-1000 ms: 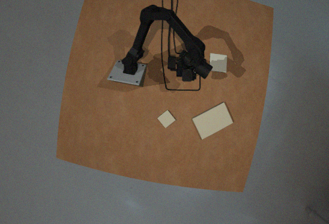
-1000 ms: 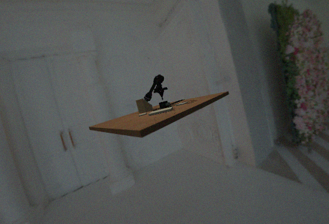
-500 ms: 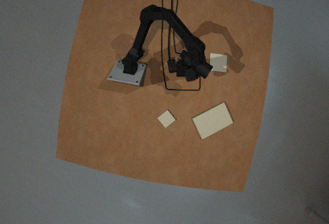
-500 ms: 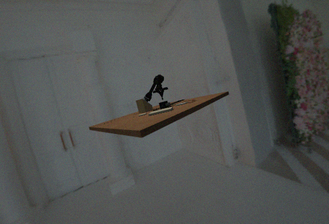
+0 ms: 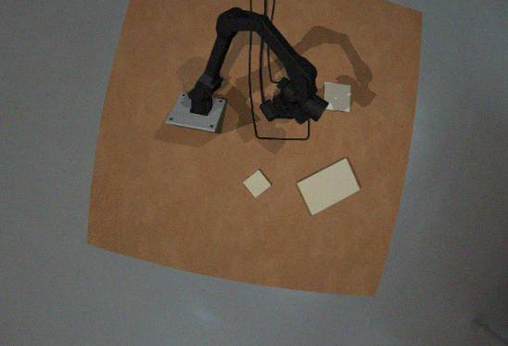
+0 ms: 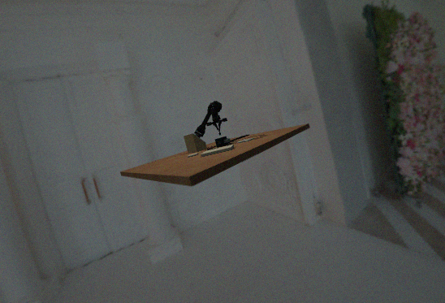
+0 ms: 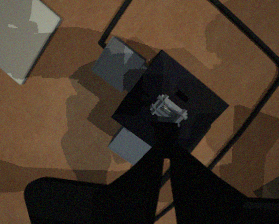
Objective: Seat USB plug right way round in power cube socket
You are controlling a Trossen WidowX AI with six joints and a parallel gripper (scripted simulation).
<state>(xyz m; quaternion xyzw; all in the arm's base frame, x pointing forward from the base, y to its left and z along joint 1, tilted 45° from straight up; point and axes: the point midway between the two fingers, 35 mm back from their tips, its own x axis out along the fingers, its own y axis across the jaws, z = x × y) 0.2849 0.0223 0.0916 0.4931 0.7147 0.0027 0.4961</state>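
Now: the silver-rimmed USB socket 10 mm to the right of my gripper tip and 70 mm below it. Round my gripper tip: cream slab (240 mm ahead, 260 mm to the right, 130 mm below); then cream square (30 mm behind, 300 mm to the right, 130 mm below).
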